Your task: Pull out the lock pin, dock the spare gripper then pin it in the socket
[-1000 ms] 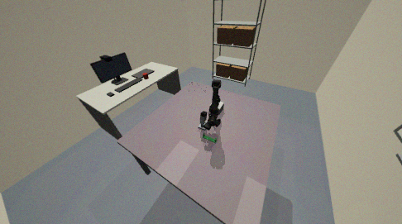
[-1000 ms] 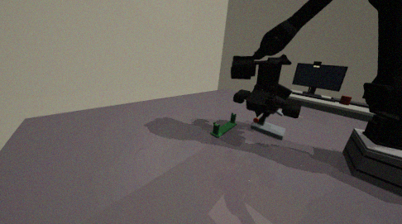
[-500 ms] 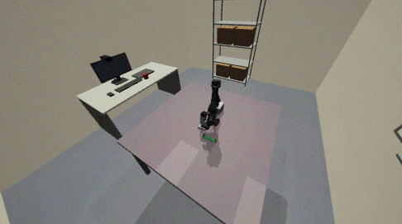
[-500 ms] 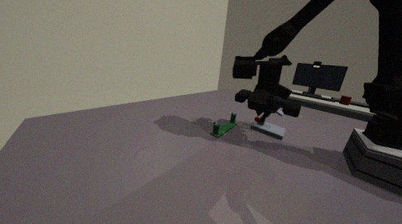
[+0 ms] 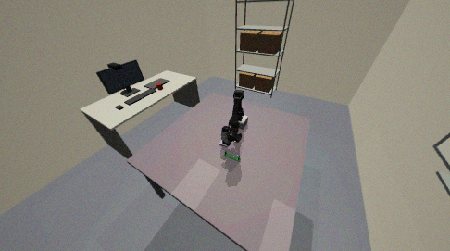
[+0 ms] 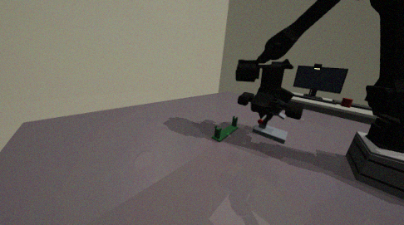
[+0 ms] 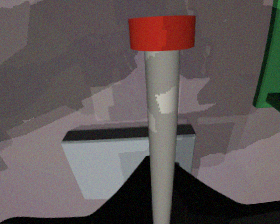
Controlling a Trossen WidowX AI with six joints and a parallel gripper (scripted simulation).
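Now: the mount 4 cm to the right of my gripper tip and 2 cm behind it. Round my gripper tip: spare gripper: 8 cm above, 4 cm to the right, 2 cm behind; then green cradle: 11 cm ahead, 7 cm to the left, 2 cm below.
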